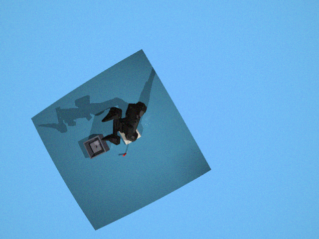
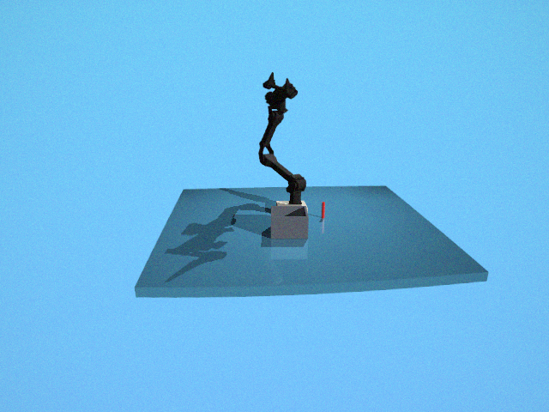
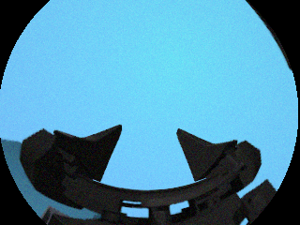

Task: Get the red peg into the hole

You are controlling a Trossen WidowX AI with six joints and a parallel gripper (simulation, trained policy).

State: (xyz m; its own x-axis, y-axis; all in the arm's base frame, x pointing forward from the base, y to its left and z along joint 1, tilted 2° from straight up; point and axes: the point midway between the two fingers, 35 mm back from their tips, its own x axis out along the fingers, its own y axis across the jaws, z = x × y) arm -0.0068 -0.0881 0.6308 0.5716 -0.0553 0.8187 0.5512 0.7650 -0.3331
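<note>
Now: gripper tip 160 mm short of the red peg, 210 mm to the right of it and 650 mm above it. From my gripper tip the other things lie so: grey box (350 mm ahead, 30 mm to the left, 660 mm below); plate (350 mm ahead, 30 mm to the left, 640 mm below).
</note>
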